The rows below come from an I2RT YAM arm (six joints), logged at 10 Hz.
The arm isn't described. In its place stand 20 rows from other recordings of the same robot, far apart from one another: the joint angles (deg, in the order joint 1, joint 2, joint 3, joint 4, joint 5, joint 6), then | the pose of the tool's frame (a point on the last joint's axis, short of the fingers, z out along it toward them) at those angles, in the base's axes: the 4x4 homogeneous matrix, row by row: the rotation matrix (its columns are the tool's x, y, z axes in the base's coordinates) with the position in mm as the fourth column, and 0 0 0 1 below.
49.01 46.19 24.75 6.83 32.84 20.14 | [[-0.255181 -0.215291 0.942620 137.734], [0.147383 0.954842 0.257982 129.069], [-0.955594 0.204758 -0.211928 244.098], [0 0 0 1]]
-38.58 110.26 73.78 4.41 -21.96 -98.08 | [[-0.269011 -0.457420 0.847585 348.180], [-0.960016 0.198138 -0.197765 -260.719], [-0.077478 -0.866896 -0.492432 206.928], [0 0 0 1]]
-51.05 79.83 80.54 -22.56 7.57 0.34 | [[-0.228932 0.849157 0.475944 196.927], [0.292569 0.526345 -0.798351 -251.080], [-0.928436 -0.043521 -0.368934 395.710], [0 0 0 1]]
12.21 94.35 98.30 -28.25 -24.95 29.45 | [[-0.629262 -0.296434 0.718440 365.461], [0.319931 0.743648 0.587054 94.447], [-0.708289 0.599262 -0.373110 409.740], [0 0 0 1]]
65.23 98.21 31.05 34.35 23.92 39.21 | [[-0.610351 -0.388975 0.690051 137.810], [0.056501 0.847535 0.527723 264.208], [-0.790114 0.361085 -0.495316 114.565], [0 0 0 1]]
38.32 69.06 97.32 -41.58 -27.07 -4.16 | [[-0.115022 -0.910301 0.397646 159.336], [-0.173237 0.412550 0.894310 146.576], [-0.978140 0.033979 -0.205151 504.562], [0 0 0 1]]
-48.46 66.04 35.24 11.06 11.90 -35.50 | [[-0.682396 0.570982 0.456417 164.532], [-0.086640 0.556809 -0.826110 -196.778], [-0.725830 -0.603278 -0.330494 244.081], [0 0 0 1]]
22.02 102.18 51.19 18.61 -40.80 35.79 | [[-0.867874 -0.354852 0.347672 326.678], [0.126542 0.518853 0.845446 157.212], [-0.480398 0.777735 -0.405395 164.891], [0 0 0 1]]
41.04 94.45 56.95 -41.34 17.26 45.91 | [[-0.934119 0.125362 0.334225 227.390], [0.096221 0.990075 -0.102434 183.943], [-0.343750 -0.063526 -0.936910 169.206], [0 0 0 1]]
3.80 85.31 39.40 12.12 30.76 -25.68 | [[-0.659226 0.090426 0.746488 299.450], [-0.416987 0.782153 -0.462988 1.642], [-0.625734 -0.616489 -0.477910 184.226], [0 0 0 1]]
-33.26 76.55 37.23 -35.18 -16.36 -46.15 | [[-0.892326 -0.260137 0.368894 185.326], [-0.242254 0.965560 0.094901 -109.559], [-0.380877 -0.004683 -0.924614 157.209], [0 0 0 1]]
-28.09 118.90 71.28 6.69 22.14 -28.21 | [[-0.834221 0.332483 0.439920 379.975], [-0.051065 0.747774 -0.661987 -218.010], [-0.549060 -0.574708 -0.606830 134.005], [0 0 0 1]]
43.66 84.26 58.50 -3.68 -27.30 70.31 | [[-0.969485 0.030731 0.243215 229.142], [0.231320 0.443181 0.866073 241.238], [-0.081173 0.895905 -0.436766 271.817], [0 0 0 1]]
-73.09 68.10 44.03 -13.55 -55.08 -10.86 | [[-0.241969 0.318894 0.916383 99.032], [0.425123 0.883813 -0.195307 -225.393], [-0.872193 0.342317 -0.349425 255.699], [0 0 0 1]]
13.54 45.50 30.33 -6.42 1.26 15.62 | [[-0.402195 -0.109956 0.908927 183.954], [0.180031 0.963882 0.196267 43.494], [-0.897679 0.242573 -0.367873 255.271], [0 0 0 1]]
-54.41 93.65 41.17 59.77 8.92 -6.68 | [[-0.030516 0.895406 0.444204 194.488], [-0.154819 0.434813 -0.887113 -281.242], [-0.987471 -0.095842 0.125357 233.041], [0 0 0 1]]
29.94 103.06 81.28 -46.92 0.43 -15.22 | [[-0.648637 -0.691246 0.318512 320.099], [-0.676533 0.715369 0.174788 184.055], [-0.348675 -0.102110 -0.931665 233.372], [0 0 0 1]]
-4.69 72.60 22.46 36.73 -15.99 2.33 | [[-0.238612 -0.178908 0.954493 249.372], [0.058789 0.978419 0.198089 -10.618], [-0.969334 0.103380 -0.222945 190.712], [0 0 0 1]]
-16.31 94.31 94.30 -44.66 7.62 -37.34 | [[-0.760175 -0.115990 0.639281 346.653], [-0.403961 0.855012 -0.325223 -106.353], [-0.508871 -0.505471 -0.696814 359.882], [0 0 0 1]]
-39.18 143.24 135.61 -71.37 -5.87 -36.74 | [[-0.976650 0.036316 0.211744 392.346], [0.028328 0.998772 -0.040636 -315.064], [-0.212960 -0.033689 -0.976480 191.032], [0 0 0 1]]
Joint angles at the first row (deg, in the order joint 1, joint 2, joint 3, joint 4, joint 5, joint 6):
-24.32, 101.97, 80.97, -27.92, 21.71, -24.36
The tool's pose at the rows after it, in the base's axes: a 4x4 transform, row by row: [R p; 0 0 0 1], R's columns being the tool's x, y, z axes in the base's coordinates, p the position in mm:
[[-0.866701 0.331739 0.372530 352.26], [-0.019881 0.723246 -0.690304 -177.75], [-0.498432 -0.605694 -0.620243 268.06], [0 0 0 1]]
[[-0.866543 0.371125 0.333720 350.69], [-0.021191 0.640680 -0.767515 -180.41], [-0.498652 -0.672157 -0.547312 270.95], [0 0 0 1]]
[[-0.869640 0.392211 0.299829 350.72], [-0.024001 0.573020 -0.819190 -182.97], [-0.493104 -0.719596 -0.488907 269.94], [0 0 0 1]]
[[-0.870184 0.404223 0.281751 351.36], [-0.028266 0.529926 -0.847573 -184.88], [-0.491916 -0.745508 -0.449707 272.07], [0 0 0 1]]
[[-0.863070 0.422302 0.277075 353.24], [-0.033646 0.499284 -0.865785 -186.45], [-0.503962 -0.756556 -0.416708 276.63], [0 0 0 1]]
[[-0.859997 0.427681 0.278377 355.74], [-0.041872 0.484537 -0.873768 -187.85], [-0.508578 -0.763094 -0.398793 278.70], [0 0 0 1]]
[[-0.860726 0.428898 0.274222 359.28], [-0.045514 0.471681 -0.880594 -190.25], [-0.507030 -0.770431 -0.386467 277.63], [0 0 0 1]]
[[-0.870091 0.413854 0.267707 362.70], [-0.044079 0.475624 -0.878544 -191.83], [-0.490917 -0.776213 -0.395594 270.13], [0 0 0 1]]
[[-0.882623 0.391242 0.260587 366.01], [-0.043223 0.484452 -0.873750 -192.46], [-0.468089 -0.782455 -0.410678 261.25], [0 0 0 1]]
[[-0.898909 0.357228 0.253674 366.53], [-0.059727 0.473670 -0.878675 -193.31], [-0.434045 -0.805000 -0.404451 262.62], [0 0 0 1]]
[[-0.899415 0.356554 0.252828 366.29], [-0.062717 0.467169 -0.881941 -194.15], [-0.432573 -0.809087 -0.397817 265.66], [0 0 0 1]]
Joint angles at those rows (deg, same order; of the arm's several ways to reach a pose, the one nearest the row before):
-24.32, 100.73, 80.01, -24.12, 28.40, -25.23
-24.32, 100.12, 78.61, -19.92, 34.20, -27.05
-24.34, 100.11, 77.27, -15.83, 38.52, -29.08
-24.38, 100.14, 76.97, -13.39, 40.97, -30.66
-24.38, 100.23, 77.32, -11.44, 42.39, -31.59
-24.38, 100.60, 77.76, -10.15, 42.92, -32.47
-24.45, 101.47, 78.26, -8.97, 43.48, -33.23
-24.45, 102.70, 78.32, -8.71, 43.55, -33.52
-24.34, 103.96, 78.33, -8.86, 43.53, -33.78
-24.38, 104.09, 78.70, -8.86, 44.07, -36.32
-24.49, 103.94, 79.02, -8.82, 44.25, -36.88

